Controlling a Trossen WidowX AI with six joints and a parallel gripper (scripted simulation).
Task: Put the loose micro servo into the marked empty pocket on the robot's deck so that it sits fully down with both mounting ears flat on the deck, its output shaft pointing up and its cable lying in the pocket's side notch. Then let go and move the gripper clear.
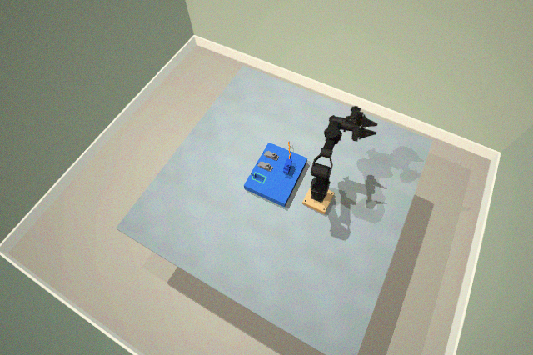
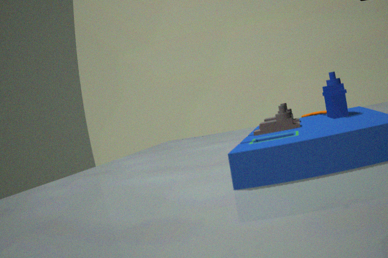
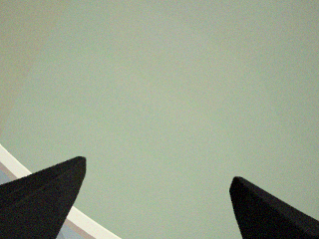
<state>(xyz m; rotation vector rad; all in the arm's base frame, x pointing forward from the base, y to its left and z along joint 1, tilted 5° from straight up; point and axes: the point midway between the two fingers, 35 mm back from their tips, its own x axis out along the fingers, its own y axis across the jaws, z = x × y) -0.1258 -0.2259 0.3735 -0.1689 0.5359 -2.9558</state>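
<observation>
The blue deck lies 370 mm below my gripper tip, 350 mm ahead of it and 230 mm to the left of it.
</observation>
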